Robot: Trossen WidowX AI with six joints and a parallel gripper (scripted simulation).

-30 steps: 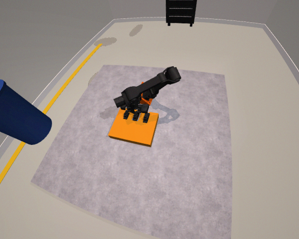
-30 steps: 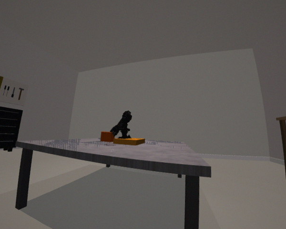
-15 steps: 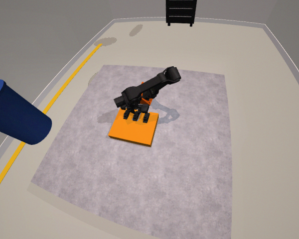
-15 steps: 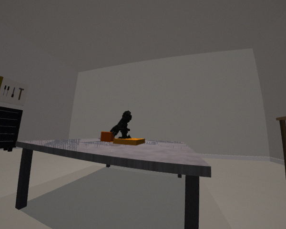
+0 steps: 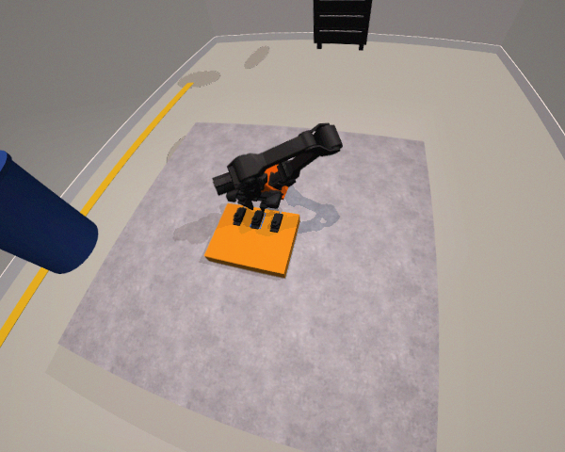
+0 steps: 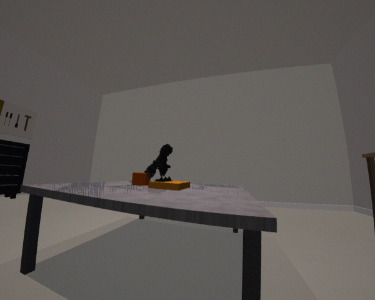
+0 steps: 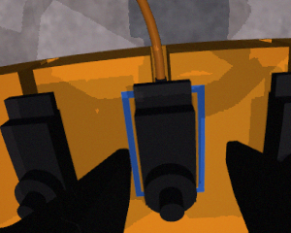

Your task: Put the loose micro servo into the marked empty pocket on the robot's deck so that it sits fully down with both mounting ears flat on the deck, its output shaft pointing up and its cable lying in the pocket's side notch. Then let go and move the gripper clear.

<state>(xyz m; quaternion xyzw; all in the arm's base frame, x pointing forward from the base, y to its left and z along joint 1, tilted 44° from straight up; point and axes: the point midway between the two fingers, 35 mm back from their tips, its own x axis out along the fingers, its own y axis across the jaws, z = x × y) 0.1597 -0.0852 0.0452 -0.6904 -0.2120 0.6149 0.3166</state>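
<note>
The orange deck lies 130 mm ahead of my gripper tip, 60 mm below it and 20 mm to the right of it.
</note>
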